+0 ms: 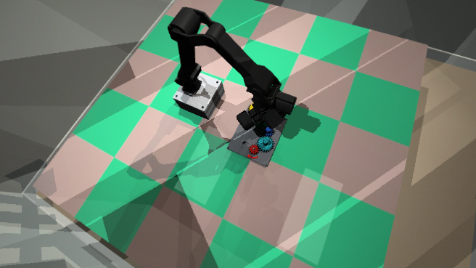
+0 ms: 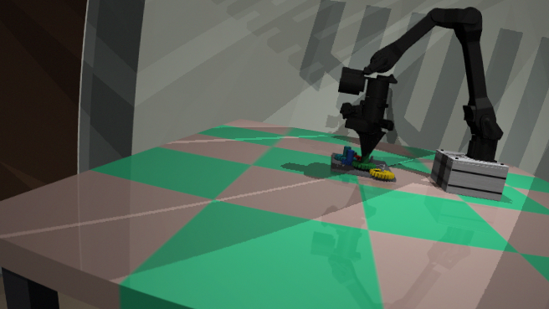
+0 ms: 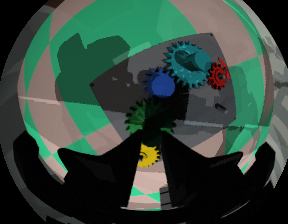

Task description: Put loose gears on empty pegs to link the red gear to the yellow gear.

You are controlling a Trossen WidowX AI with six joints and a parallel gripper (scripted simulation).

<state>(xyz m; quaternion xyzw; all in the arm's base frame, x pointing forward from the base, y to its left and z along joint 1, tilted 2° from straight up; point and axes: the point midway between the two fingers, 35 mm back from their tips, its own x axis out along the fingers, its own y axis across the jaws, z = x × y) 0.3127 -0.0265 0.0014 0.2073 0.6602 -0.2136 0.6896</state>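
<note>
The green gear is 10 mm below my gripper tip. Also, from my gripper tip: yellow gear: 40 mm behind, 40 mm to the left, 30 mm below; then blue gear: 40 mm ahead, 30 mm to the right, 20 mm below; then teal gear: 40 mm ahead, 80 mm to the right, 20 mm below.
</note>
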